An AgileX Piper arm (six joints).
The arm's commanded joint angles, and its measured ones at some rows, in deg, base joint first. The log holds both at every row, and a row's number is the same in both.
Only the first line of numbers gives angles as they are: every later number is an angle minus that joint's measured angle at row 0.
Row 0, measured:
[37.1, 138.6, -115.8, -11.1, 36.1, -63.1]
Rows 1 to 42, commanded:
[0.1, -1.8, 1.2, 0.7, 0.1, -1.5]
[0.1, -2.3, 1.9, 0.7, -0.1, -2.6]
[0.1, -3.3, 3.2, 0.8, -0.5, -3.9]
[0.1, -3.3, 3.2, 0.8, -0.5, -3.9]
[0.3, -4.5, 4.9, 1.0, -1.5, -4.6]
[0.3, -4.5, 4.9, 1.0, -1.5, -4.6]
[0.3, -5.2, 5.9, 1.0, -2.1, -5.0]
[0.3, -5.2, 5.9, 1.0, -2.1, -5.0]
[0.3, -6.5, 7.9, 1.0, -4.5, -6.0]
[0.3, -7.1, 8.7, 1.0, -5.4, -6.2]
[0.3, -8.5, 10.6, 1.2, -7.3, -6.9]
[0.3, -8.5, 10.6, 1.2, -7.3, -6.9]
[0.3, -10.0, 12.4, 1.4, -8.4, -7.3]
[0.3, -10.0, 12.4, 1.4, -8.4, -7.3]
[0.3, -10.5, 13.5, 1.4, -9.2, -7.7]
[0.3, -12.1, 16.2, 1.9, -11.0, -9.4]
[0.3, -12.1, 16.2, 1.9, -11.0, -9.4]
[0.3, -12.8, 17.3, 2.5, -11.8, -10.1]
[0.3, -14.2, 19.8, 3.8, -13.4, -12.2]
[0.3, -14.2, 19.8, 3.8, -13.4, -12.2]
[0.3, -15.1, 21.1, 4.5, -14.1, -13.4]
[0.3, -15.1, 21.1, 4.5, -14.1, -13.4]
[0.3, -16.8, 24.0, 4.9, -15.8, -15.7]
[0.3, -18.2, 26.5, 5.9, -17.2, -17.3]
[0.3, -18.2, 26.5, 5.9, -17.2, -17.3]
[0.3, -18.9, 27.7, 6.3, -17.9, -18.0]
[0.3, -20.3, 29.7, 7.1, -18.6, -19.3]
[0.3, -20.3, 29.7, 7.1, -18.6, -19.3]
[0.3, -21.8, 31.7, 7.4, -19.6, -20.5]
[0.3, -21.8, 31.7, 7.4, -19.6, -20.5]
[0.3, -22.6, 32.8, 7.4, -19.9, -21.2]
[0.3, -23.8, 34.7, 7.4, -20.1, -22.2]
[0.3, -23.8, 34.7, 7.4, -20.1, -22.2]
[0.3, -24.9, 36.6, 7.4, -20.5, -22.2]
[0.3, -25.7, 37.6, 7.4, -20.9, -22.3]
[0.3, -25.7, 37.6, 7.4, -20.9, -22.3]
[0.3, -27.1, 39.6, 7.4, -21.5, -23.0]
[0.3, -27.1, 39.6, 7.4, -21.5, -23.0]
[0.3, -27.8, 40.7, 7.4, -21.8, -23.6]
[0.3, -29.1, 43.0, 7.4, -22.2, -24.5]
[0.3, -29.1, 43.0, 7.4, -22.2, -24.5]
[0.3, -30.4, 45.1, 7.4, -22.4, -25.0]
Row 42, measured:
[0.3, -27.3, 42.9, 7.5, -18.9, -24.3]
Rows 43 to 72, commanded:
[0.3, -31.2, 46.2, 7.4, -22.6, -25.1]
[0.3, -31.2, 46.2, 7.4, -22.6, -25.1]
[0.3, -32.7, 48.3, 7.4, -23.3, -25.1]
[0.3, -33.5, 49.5, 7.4, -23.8, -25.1]
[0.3, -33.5, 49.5, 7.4, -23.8, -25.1]
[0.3, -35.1, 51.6, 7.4, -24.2, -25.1]
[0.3, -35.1, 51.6, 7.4, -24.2, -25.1]
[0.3, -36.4, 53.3, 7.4, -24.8, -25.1]
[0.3, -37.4, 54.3, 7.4, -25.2, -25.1]
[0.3, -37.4, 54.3, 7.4, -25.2, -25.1]
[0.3, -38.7, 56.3, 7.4, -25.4, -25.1]
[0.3, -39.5, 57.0, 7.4, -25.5, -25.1]
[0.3, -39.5, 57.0, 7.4, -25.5, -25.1]
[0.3, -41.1, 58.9, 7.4, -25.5, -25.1]
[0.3, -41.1, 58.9, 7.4, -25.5, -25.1]
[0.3, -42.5, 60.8, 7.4, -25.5, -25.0]
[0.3, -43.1, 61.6, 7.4, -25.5, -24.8]
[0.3, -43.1, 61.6, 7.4, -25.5, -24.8]
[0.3, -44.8, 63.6, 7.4, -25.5, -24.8]
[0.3, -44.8, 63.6, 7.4, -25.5, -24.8]
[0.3, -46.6, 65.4, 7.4, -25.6, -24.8]
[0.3, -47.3, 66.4, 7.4, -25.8, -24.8]
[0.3, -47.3, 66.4, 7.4, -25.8, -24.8]
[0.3, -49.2, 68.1, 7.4, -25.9, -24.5]
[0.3, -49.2, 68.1, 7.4, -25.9, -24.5]
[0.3, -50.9, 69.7, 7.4, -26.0, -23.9]
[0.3, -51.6, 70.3, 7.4, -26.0, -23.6]
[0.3, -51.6, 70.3, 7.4, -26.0, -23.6]
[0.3, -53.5, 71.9, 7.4, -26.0, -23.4]
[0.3, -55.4, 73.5, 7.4, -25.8, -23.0]
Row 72, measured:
[0.5, -52.1, 72.2, 7.6, -22.1, -23.9]
